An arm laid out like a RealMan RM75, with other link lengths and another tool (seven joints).
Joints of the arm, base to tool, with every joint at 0 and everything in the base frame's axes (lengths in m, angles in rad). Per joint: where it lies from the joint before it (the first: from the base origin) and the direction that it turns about. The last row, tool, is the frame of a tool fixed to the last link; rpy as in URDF.
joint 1: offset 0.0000 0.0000 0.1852 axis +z
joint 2: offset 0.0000 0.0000 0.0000 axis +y
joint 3: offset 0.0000 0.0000 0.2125 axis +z
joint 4: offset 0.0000 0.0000 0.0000 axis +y
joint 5: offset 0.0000 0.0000 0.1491 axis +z
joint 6: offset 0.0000 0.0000 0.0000 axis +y
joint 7: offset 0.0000 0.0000 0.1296 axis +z
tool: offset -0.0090 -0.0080 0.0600 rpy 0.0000 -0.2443 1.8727
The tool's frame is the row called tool.
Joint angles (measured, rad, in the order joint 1, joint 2, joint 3, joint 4, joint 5, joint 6, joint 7), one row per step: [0.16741 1.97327 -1.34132 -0.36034 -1.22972 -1.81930 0.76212]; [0.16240 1.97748 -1.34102 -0.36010 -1.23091 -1.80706 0.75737]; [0.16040 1.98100 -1.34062 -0.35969 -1.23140 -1.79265 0.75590]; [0.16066 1.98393 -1.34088 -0.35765 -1.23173 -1.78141 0.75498]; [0.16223 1.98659 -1.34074 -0.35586 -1.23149 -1.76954 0.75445]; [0.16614 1.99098 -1.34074 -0.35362 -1.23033 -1.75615 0.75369]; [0.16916 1.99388 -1.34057 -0.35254 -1.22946 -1.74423 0.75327]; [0.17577 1.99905 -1.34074 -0.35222 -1.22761 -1.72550 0.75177]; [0.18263 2.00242 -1.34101 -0.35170 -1.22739 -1.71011 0.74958]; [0.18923 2.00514 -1.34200 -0.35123 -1.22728 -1.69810 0.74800]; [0.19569 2.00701 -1.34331 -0.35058 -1.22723 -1.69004 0.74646]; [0.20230 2.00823 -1.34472 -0.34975 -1.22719 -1.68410 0.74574]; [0.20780 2.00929 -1.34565 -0.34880 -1.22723 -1.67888 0.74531]
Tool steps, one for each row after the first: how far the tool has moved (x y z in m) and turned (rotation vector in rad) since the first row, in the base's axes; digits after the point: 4 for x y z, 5 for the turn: [0.0015 0.0001 -0.0020 0.00460 -0.00707 -0.00947]; [0.0029 0.0011 -0.0040 0.00803 -0.01510 -0.01975]; [0.0038 0.0021 -0.0058 0.00927 -0.02092 -0.02740]; [0.0046 0.0034 -0.0074 0.01133 -0.02707 -0.03448]; [0.0048 0.0054 -0.0095 0.01397 -0.03225 -0.04065]; [0.0052 0.0072 -0.0110 0.01672 -0.03797 -0.04598]; [0.0053 0.0103 -0.0134 0.02212 -0.04662 -0.05074]; [0.0053 0.0129 -0.0154 0.02613 -0.05553 -0.05231]; [0.0050 0.0151 -0.0171 0.02844 -0.06250 -0.05206]; [0.0044 0.0168 -0.0184 0.02964 -0.06736 -0.04952]; [0.0037 0.0183 -0.0193 0.02980 -0.07099 -0.04617]; [0.0032 0.0195 -0.0202 0.02991 -0.07408 -0.04397]
